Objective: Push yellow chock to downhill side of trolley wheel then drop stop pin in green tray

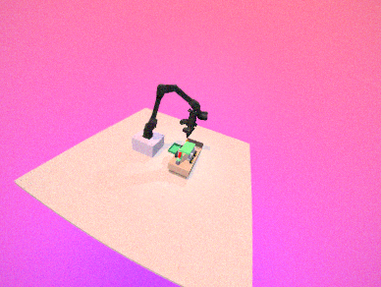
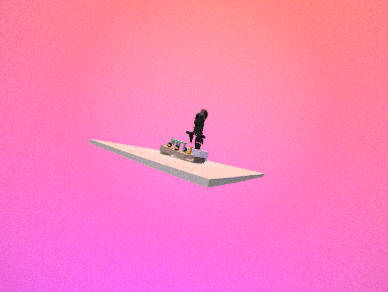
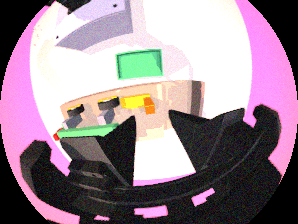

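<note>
The red-headed stop pin lies 20 mm ahead of my gripper tip, 230 mm to the right of it and 20 mm below it. From my gripper tip the other things lie so: yellow chock: 30 mm to the right, 70 mm below; then trolley: 40 mm ahead, 130 mm to the right, 40 mm below.
</note>
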